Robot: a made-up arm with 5 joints. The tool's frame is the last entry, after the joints.
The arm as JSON. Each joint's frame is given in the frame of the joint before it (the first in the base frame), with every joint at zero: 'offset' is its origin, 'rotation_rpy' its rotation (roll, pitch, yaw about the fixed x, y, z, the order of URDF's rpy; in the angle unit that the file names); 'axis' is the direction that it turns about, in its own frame. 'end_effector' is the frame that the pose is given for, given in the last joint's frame.
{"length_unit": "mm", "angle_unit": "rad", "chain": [
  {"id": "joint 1", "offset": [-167.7, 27.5, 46.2], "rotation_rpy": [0.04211, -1.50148, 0.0], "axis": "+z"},
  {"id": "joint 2", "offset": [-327.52, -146.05, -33.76], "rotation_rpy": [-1.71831, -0.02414, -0.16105], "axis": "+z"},
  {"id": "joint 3", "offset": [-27.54, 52.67, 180.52], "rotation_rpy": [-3.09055, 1.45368, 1.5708], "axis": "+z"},
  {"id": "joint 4", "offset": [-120.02, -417.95, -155.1], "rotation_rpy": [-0.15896, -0.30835, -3.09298], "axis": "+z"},
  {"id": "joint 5", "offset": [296.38, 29.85, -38.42], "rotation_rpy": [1.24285, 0.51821, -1.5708], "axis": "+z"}
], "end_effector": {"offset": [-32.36, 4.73, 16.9], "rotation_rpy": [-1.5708, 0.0, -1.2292]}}
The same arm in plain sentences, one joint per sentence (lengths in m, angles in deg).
The arm has five revolute joints in a row. What follows holds with every joint at zero, and every direction is one of the base frame's.
Joint 1 sits 0.1677 m along -x and 0.0275 m along +y and 0.0462 m along +z from the base frame's origin and turns about the direction (-0.996714, -0.042101, 0.069201).
Joint 2 sits 0.0171 m along +x and 0.1445 m along -y and 0.3295 m along -z from joint 1 and turns about the direction (0.116699, 0.981092, 0.154399).
Joint 3 sits 0.0719 m along +x and 0.1759 m along +y and 0.0029 m along -z from joint 2 and turns about -x.
Joint 4 sits 0.1551 m along +x and 0.1859 m along +y and 0.3931 m along -z from joint 3 and turns about the direction (-0.940823, -0.279807, -0.191205).
Joint 5 sits 0.0493 m along -x and 0.2961 m along +y and 0.0102 m along +z from joint 4 and turns about -y.
The tool frame, which is the frame that the pose is given for, sits 0.0153 m along -x and 0.0169 m along -y and 0.0289 m along -z from joint 5; its axes are the base frame's turned by roll 0, pitch 0 and yaw 0 deg (as in URDF: about the fixed x, then y, then z).

